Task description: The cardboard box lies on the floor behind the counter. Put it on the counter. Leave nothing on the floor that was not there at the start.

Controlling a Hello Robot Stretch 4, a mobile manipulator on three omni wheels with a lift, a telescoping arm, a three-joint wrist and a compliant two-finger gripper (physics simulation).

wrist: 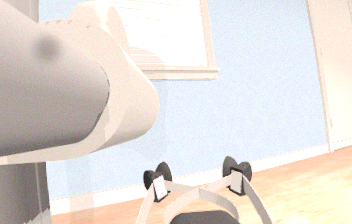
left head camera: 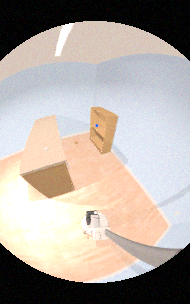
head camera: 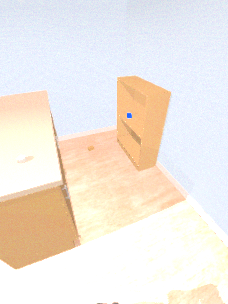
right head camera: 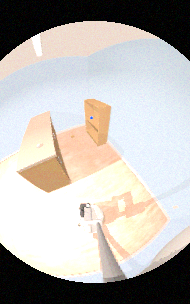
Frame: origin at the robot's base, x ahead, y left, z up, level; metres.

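Seen in the pictures: gripper, fingertip midpoint: (wrist: pixel 196 171) (left head camera: pixel 88 234) (right head camera: pixel 82 226).
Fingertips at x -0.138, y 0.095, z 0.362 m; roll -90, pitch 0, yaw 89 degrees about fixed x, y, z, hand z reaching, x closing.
Offsets run from my fingertips to a thing's top centre. "spot": to the spot under its first point. Level surfaces: height alone.
A small orange-brown box (head camera: pixel 91 148) (left head camera: pixel 76 143) (right head camera: pixel 72 136) lies on the floor between the counter and the bookshelf, near the back wall. The counter {dz +0.520 m} (head camera: pixel 30 120) (left head camera: pixel 42 145) (right head camera: pixel 37 132) stands at the left with a pale top and brown end panel. A small white object {dz +0.544, dx +0.938, dy +0.518 m} (head camera: pixel 22 159) (left head camera: pixel 46 148) (right head camera: pixel 39 145) lies on its top. My gripper (wrist: pixel 196 171) is open in the wrist view, its two fingertips well apart with wall and skirting between them. It is far from the box. In the head view, a small dark part of it shows at the bottom edge.
A wooden bookshelf {spot: dz +0.280, dx +1.808, dy -0.505 m} (head camera: pixel 154 127) (left head camera: pixel 109 132) (right head camera: pixel 102 125) stands right of the box, with a blue cube (head camera: pixel 129 115) (left head camera: pixel 97 125) (right head camera: pixel 91 118) on a shelf. Walls meet behind it. A window {spot: dz +0.688, dx -1.195, dy -0.052 m} (wrist: pixel 170 35) and a door (wrist: pixel 337 75) show in the wrist view.
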